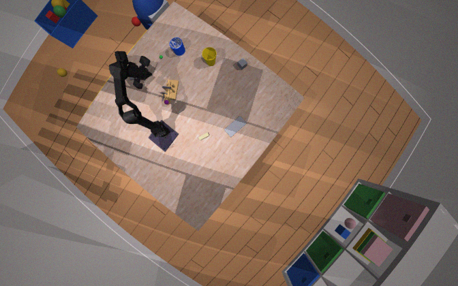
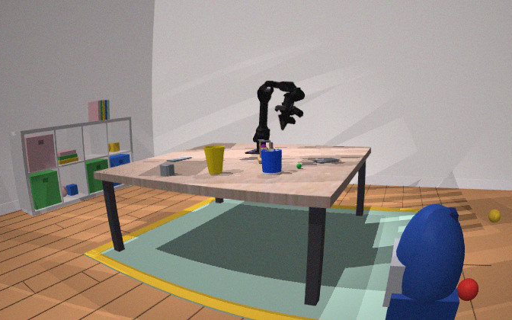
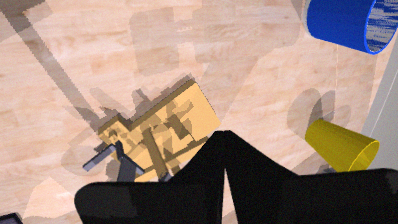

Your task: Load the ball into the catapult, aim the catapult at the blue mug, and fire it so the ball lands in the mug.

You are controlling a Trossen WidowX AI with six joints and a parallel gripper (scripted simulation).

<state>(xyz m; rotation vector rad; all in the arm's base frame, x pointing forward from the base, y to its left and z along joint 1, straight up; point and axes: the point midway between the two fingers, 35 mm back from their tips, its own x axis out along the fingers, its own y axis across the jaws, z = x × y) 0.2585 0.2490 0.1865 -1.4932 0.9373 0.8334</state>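
Now: gripper tip 150 mm to the left of the purple ball, 100 mm above it and 90 mm past it. The rest, counted from my gripper tip: blue mug (270 mm ahead, 140 mm below, 50 mm to the left); then wooden catapult (110 mm to the right, 110 mm below, 40 mm behind); then small green ball (150 mm below, 150 mm ahead, 140 mm to the left).
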